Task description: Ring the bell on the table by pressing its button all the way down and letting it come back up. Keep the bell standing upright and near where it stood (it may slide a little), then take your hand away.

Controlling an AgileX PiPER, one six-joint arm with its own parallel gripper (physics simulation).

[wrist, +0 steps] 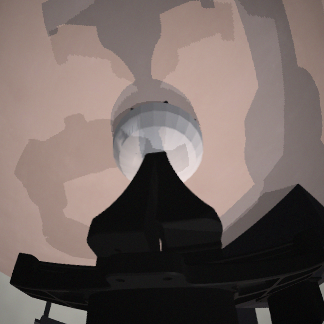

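The bell (159, 120) is a pale silvery dome standing upright on the table, near the middle of the wrist view. My gripper (157, 164) is shut, with its black fingers pressed together and nothing between them. Its tips overlap the near half of the dome in the view, over where the top of the bell is. The button does not show; the fingertips cover that place. Whether the tips touch it cannot be told from this view.
The pinkish table top (220, 125) lies around the bell, with dark shadows of the arm and gripper across it. A pale grey area shows beyond the table's edge at the lower left corner.
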